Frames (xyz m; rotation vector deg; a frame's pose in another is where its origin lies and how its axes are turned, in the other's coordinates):
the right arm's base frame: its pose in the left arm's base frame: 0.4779 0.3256 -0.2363 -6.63 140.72 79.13
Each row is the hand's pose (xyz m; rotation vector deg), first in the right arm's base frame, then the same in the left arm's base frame.
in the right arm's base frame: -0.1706 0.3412 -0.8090 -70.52 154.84 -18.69
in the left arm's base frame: 0.3717 -0.1912 0.4859 75.59 -0.96 -42.49
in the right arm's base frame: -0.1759 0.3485 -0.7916 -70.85 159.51 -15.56
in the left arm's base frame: 0.3791 -0.1731 0.4852 72.95 2.19 -39.63
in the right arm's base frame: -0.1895 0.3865 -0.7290 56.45 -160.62 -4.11
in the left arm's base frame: 0.3983 -0.1013 0.4904 58.38 9.78 -25.24
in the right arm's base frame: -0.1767 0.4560 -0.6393 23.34 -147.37 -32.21
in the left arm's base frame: 0.3917 0.0123 0.5001 33.97 13.60 -0.96
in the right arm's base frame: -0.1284 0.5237 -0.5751 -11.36 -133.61 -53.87
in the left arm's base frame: 0.3460 0.1064 0.5094 11.11 8.15 22.02
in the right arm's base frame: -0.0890 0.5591 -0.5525 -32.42 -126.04 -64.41
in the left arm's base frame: 0.3062 0.1476 0.5151 -1.13 0.50 34.13
